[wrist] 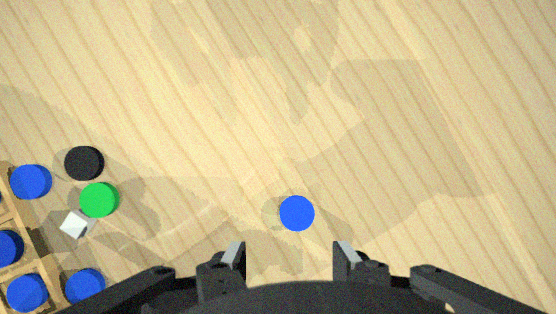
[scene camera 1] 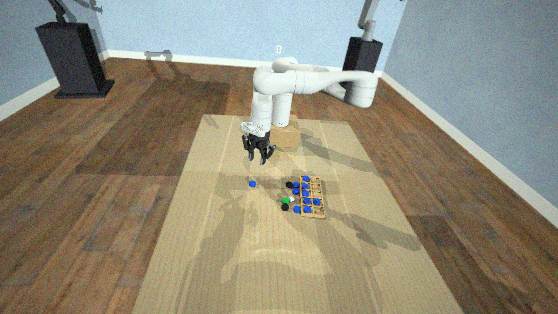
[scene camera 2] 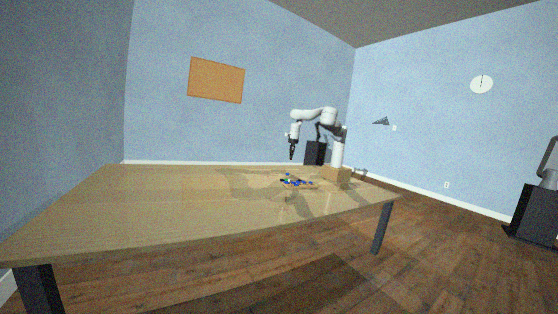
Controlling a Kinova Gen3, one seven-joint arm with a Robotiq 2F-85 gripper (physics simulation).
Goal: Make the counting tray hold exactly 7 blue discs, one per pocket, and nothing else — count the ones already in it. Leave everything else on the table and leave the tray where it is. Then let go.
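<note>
The wooden counting tray (scene camera 1: 313, 217) (wrist: 49, 277) has two columns of pockets. In scene camera 1, its left column holds a blue disc in each pocket, and its right column holds one blue disc (scene camera 1: 317, 202). Loose blue discs lie along its left side: one (scene camera 1: 297, 209) (wrist: 31, 181) near the front, one (scene camera 1: 295, 191) (wrist: 85, 286) further back and one (scene camera 1: 296, 185) behind that. Another blue disc (scene camera 1: 252, 184) (wrist: 296, 213) lies alone to the left. My gripper (scene camera 1: 257, 161) (scene camera 2: 291, 158) (wrist: 289, 261) is partly open and empty, above the table near this lone disc.
A green disc (scene camera 1: 285, 200) (wrist: 99, 200), a black disc (scene camera 1: 285, 207) (wrist: 84, 163) and a white cube (scene camera 1: 291, 199) (wrist: 75, 224) sit close together left of the tray. A second black disc (scene camera 1: 289, 185) lies further back. The arm's wooden base block (scene camera 1: 286, 137) stands at the back.
</note>
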